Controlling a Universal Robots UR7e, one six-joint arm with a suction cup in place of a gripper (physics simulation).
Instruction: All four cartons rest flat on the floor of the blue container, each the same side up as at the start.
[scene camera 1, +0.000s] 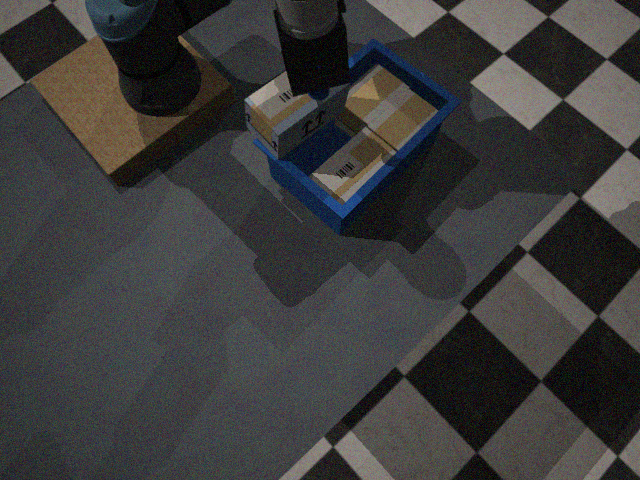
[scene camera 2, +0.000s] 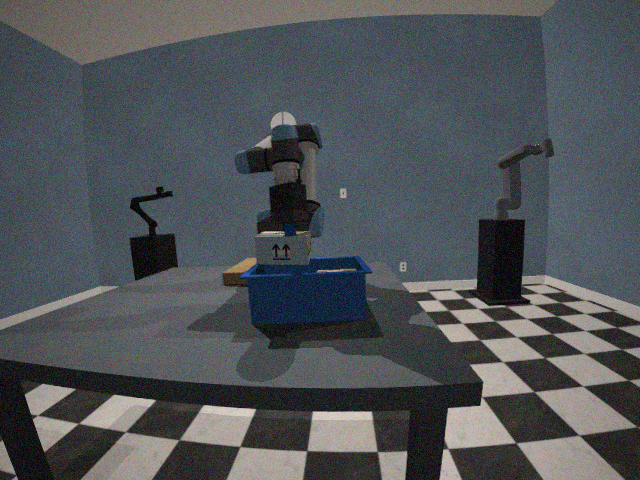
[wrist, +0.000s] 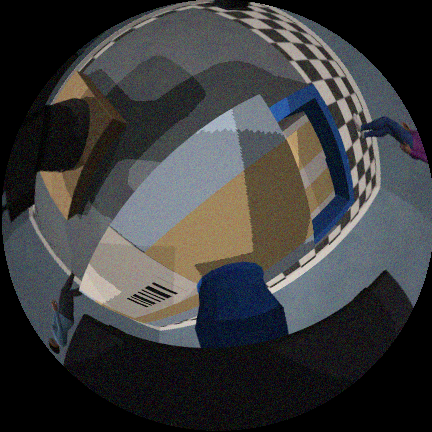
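Seen in the pictures: hand, tool point: (scene camera 1: 319, 96) (scene camera 2: 291, 239) (wrist: 231, 268); arm's base, link origin: (scene camera 1: 162, 82) (wrist: 68, 134).
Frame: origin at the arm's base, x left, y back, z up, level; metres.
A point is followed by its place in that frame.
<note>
My suction cup (scene camera 1: 318, 96) (scene camera 2: 290, 230) (wrist: 230, 272) is on the top of a white and tan carton (scene camera 1: 294, 124) @[x 0.065, y -0.323, z 0.145 m] (scene camera 2: 268, 249) @[x 0.070, y -0.320, z 0.112 m] (wrist: 210, 225). This carton is held level, arrows up, over the left part of the blue container (scene camera 1: 305, 195) @[x 0.044, y -0.364, z -0.002 m] (scene camera 2: 308, 299) @[x 0.190, y -0.436, z 0.008 m] (wrist: 342, 170) @[x 0.315, y -0.365, z 0.067 m] in scene camera 1, its underside near rim height. It covers part of the rim there. Inside the container, a tan carton with a pale tape stripe (scene camera 1: 390, 105) (wrist: 315, 165) lies at the right, and a barcoded carton (scene camera 1: 351, 167) @[x 0.121, y -0.394, z 0.042 m] lies along the near side. A fourth carton cannot be made out. Blue floor shows between the cartons.
The container stands on the grey table (scene camera 1: 180, 310) @[x -0.240, y -0.364, z -0.049 m] (scene camera 2: 155, 356) @[x -0.092, y -0.606, z -0.049 m]. The arm's wooden base block (scene camera 1: 82, 108) @[x -0.146, y 0.057, z -0.001 m] (scene camera 2: 236, 276) @[x -0.129, y -0.096, z -0.019 m] (wrist: 100, 105) @[x 0.093, y -0.047, z 0.000 m] is beside it, left in scene camera 1. Two other arms on black pedestals (scene camera 2: 153, 255) (scene camera 2: 499, 258) stand beyond the table.
</note>
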